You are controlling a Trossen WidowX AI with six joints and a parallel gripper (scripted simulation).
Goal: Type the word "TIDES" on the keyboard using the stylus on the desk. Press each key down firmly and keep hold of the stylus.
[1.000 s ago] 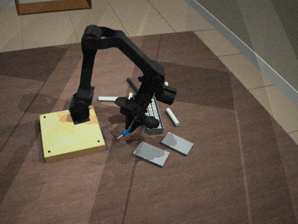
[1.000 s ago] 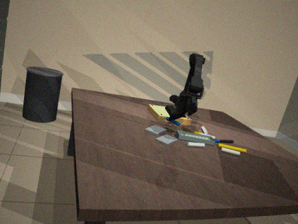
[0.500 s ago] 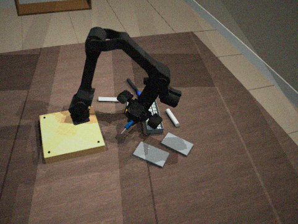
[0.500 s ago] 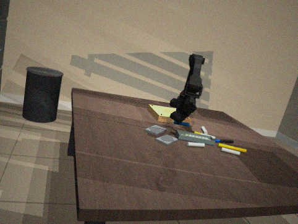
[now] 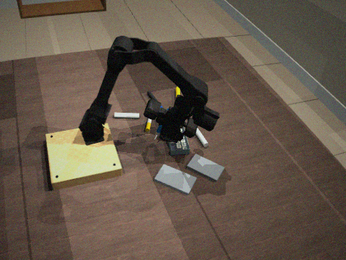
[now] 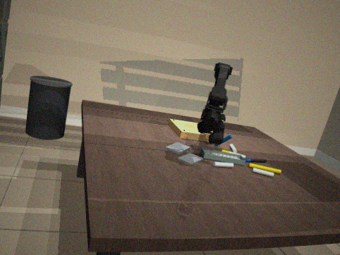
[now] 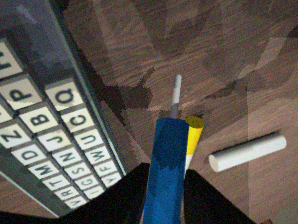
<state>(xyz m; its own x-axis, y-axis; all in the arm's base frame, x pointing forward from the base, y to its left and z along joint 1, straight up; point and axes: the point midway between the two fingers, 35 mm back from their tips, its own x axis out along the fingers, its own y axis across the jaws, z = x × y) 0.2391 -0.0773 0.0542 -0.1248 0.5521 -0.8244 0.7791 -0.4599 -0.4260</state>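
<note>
Now: the blue stylus 1 cm below my gripper tip and 1 cm behind it. Round my gripper tip: blue-capped black pen: 16 cm to the left, 7 cm ahead, 6 cm below; grey stylus tip: 3 cm below, 3 cm behind, 2 cm to the right.
</note>
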